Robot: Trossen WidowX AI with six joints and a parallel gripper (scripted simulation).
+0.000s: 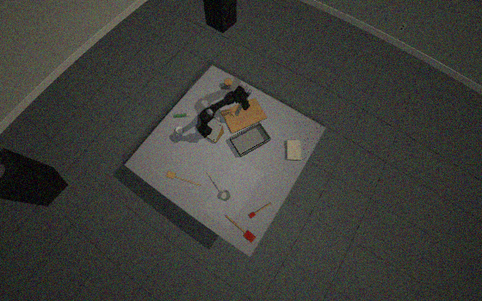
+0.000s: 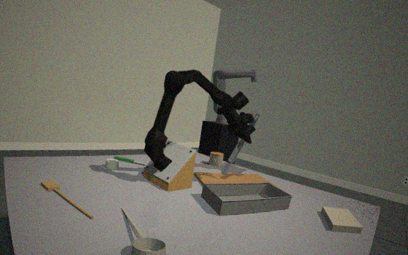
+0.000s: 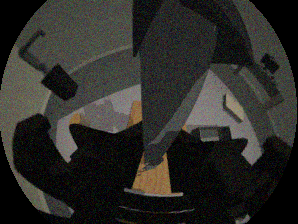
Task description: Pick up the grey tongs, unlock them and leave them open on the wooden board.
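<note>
My gripper tip is 40 mm to the left of the wooden board and 190 mm above it. Also, from my gripper tip: green tool 430 mm behind, 380 mm to the right, 190 mm below; then roasting tin 200 mm ahead, 210 mm to the right, 170 mm below; then cream block 550 mm ahead, 40 mm to the right, 190 mm below.
</note>
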